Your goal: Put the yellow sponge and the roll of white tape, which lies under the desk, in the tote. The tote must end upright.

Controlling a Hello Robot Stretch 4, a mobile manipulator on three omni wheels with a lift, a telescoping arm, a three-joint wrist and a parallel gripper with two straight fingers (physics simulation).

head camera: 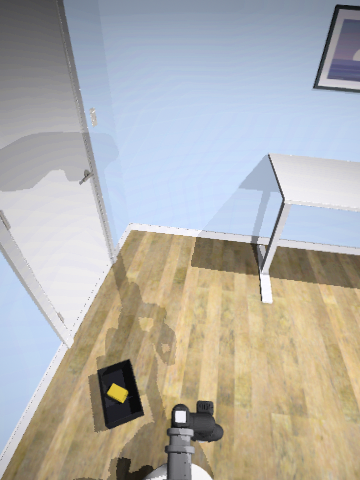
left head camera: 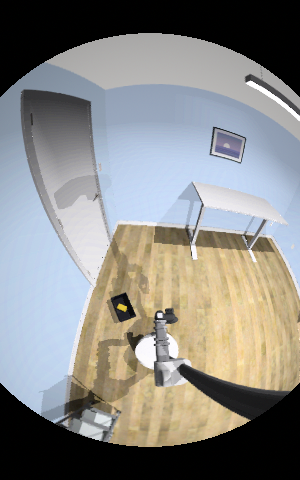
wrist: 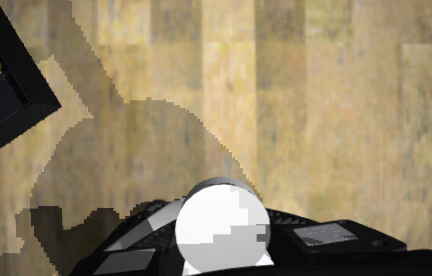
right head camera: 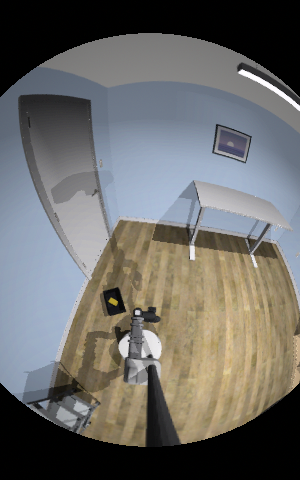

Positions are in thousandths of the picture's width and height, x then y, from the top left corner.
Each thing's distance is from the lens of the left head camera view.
white desk (left head camera: 712, 409): 168 cm
white door (left head camera: 188, 268): 121 cm
framed picture (left head camera: 755, 301): 213 cm
The marked spots on the white desk and the framed picture are 89 cm apart.
